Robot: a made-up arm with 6 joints.
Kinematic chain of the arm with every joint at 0, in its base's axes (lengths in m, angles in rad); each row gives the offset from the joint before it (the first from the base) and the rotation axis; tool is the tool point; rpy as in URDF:
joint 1: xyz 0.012 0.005 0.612 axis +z
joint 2: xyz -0.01 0 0.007 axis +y
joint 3: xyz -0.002 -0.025 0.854 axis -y
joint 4: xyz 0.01 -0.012 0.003 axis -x
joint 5: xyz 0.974 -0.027 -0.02 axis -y
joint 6: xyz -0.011 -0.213 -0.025 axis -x
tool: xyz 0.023 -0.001 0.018 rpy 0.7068 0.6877 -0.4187
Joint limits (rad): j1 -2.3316..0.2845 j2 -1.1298..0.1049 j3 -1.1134..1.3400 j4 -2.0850..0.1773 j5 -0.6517..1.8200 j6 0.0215..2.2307
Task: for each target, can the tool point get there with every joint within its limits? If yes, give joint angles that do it. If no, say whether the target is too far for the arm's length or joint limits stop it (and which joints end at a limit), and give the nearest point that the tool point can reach.
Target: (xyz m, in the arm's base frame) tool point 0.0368 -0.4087 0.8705
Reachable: yes | joints -1.3658 -0.6466 -0.8607 -1.3642 0.8500 1.2693
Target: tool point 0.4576 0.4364 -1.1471
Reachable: no: joint limits stop it (at a limit: joint 1, joint 2, joint 6) | nearest point 0.2372 0.1662 0.4475 | short by 1.632 m
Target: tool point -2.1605 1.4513 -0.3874
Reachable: no: too far | nearest point -1.3234 0.8940 1.5661 | short by 2.197 m
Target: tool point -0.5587 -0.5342 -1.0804
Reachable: no: joint limits stop it (at a limit: joint 2, joint 6) | nearest point -0.2518 -0.2442 0.4605 | short by 1.598 m
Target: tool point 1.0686 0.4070 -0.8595
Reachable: no: joint limits stop it (at a limit: joint 1, joint 2, joint 6) | nearest point 0.4939 0.1616 0.5167 | short by 1.511 m
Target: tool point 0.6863 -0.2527 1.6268
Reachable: yes | joints -0.3667 -0.3298 0.0784 -1.6701 1.1901 1.3346
